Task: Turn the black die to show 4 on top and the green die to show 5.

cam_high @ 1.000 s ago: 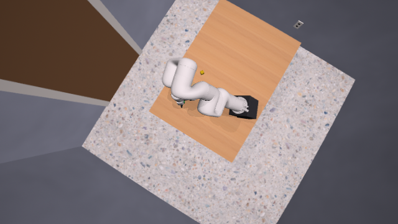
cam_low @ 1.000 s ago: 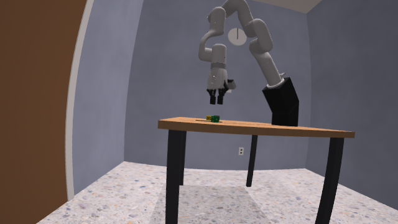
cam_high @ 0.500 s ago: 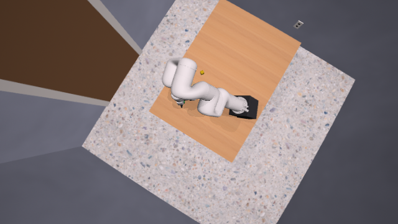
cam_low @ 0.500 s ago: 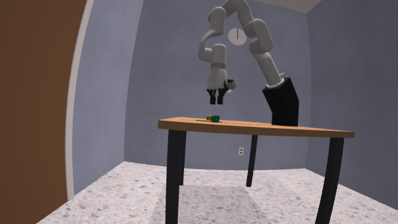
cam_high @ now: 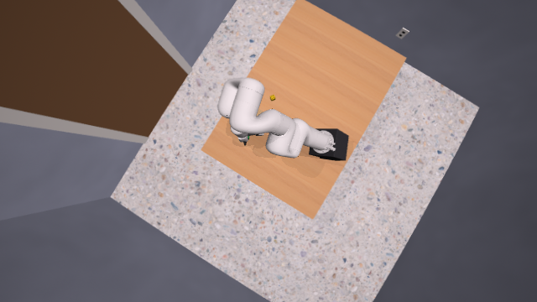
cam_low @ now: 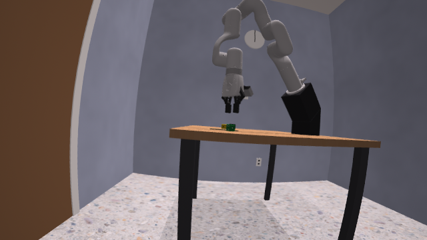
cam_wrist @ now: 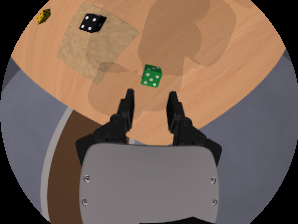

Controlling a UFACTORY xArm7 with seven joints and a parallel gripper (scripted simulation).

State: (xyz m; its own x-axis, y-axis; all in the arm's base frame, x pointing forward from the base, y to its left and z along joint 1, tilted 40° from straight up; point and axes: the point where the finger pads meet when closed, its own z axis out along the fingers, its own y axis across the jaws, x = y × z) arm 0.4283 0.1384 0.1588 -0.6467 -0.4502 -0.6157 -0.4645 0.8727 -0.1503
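My hand is 9 cm above the green die. Also, from my hand: yellow die 32 cm to the right, 9 cm below, 1 cm behind; black die 14 cm to the right, 8 cm below, 3 cm behind; tan mat 14 cm to the right, 10 cm below, 2 cm ahead.
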